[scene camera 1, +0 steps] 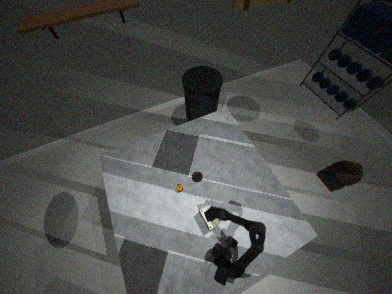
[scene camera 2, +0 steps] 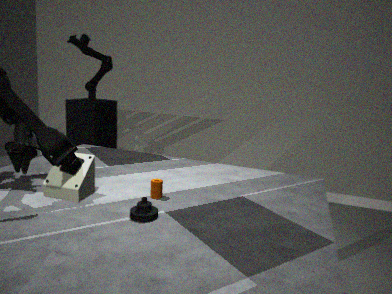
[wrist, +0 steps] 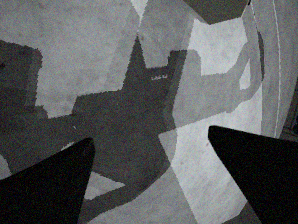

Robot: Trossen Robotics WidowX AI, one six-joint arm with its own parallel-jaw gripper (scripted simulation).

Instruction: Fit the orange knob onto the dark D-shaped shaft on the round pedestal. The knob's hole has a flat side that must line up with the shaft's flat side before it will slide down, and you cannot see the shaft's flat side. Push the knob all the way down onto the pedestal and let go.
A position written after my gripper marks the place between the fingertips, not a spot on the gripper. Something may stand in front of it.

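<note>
My gripper [scene camera 2: 21, 173] is open and it's holding nothing. You'd see the gripper [wrist: 153, 138] as well.
</note>
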